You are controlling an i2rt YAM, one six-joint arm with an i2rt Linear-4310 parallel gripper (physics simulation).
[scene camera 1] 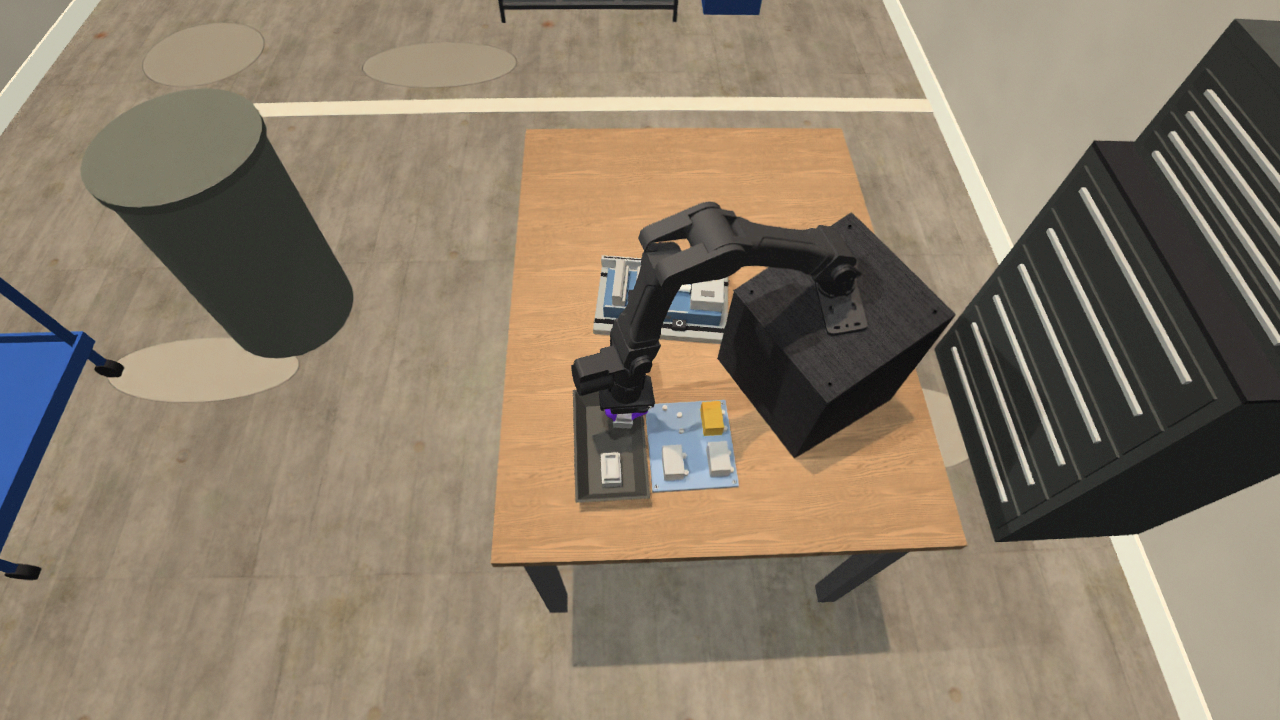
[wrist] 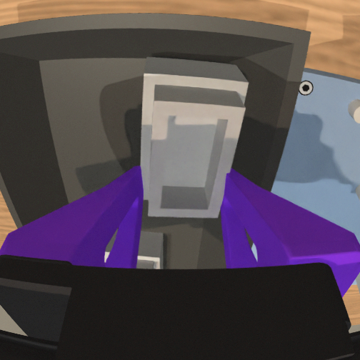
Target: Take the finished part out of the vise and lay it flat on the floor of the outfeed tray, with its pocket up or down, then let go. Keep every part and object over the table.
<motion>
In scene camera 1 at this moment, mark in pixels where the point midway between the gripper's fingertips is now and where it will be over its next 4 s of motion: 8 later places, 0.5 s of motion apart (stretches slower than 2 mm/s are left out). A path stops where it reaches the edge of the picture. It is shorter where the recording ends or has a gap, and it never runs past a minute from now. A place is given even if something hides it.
My gripper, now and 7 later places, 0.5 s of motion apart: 623,417; 621,418; 621,419; 618,420; 609,415; 607,408; 603,398; 602,389
</motion>
